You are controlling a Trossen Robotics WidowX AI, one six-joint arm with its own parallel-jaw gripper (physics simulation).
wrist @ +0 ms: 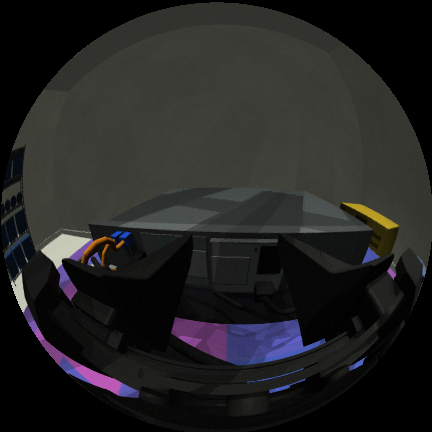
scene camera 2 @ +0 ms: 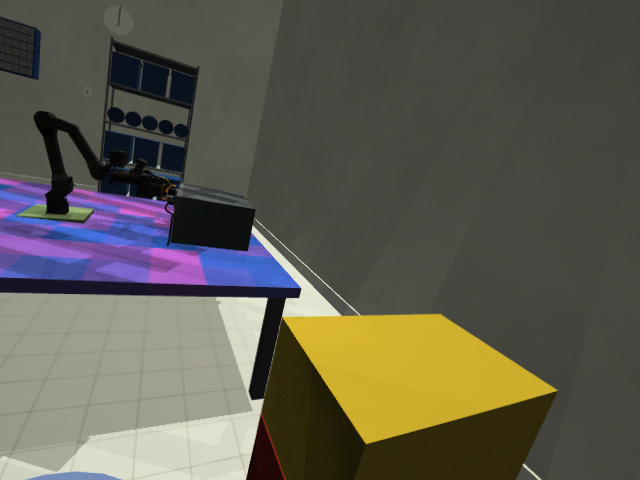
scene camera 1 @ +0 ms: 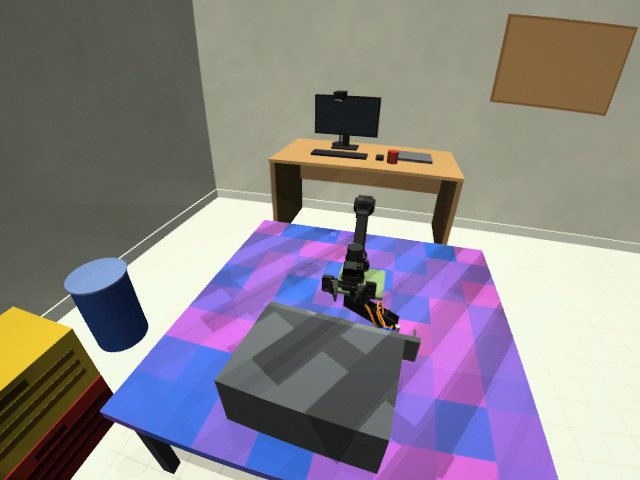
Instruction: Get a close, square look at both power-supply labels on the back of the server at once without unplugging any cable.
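Where they show: gripper, fingertip midpoint: (wrist: 235, 240) (scene camera 2: 166, 181) (scene camera 1: 344, 302); arm's base, link origin: (scene camera 2: 57, 212).
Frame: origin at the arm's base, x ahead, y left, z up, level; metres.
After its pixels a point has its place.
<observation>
The dark grey server (scene camera 1: 315, 356) @(x 0.598, y -0.072, z 0.183 m) (scene camera 2: 211, 222) @(x 0.559, y -0.283, z 0.097 m) (wrist: 225, 211) @(x 0.515, y -0.023, z 0.183 m) lies on the table, its back facing the arm. My gripper (scene camera 1: 351, 292) @(x 0.389, y -0.022, z 0.203 m) (scene camera 2: 156, 188) @(x 0.389, y -0.022, z 0.203 m) (wrist: 235, 240) @(x 0.389, y -0.022, z 0.203 m) is partly open and empty, near that back; its fingers cover parts of the back in the wrist view. Between them show a light-framed unit with an outlined panel (wrist: 231, 270) @(x 0.433, y -0.025, z 0.141 m), a black square (wrist: 269, 260) @(x 0.428, y -0.066, z 0.155 m), and a dark plug (wrist: 264, 289) @(x 0.413, y -0.061, z 0.123 m) with a cable. Part of another panel (wrist: 198, 260) @(x 0.447, y 0.013, z 0.146 m) shows beside the left finger. No label text is readable in the shade. Orange cables (scene camera 1: 373, 313) @(x 0.373, y 0.075, z 0.156 m) (wrist: 95, 247) @(x 0.373, y 0.082, z 0.204 m) run to blue connectors (wrist: 121, 237) @(x 0.446, y 0.111, z 0.175 m).
A black jointed arm (scene camera 1: 385, 316) @(x 0.391, y 0.113, z 0.169 m) carries the orange cables close beside the gripper. A grey bracket (scene camera 1: 412, 347) @(x 0.493, y 0.197, z 0.158 m) sticks out from the server's corner. The patterned table (scene camera 1: 465, 382) @(x 0.466, y 0.407, z -0.011 m) (scene camera 2: 124, 263) @(x 0.263, y -0.522, z -0.011 m) bears the arm's green base plate (scene camera 1: 379, 281) @(x -0.002, y 0.102, z 0.000 m) (scene camera 2: 80, 214) @(x 0.080, y -0.010, z 0.004 m). A yellow box (scene camera 1: 31, 335) (scene camera 2: 413, 361) (wrist: 382, 227) stands beyond.
</observation>
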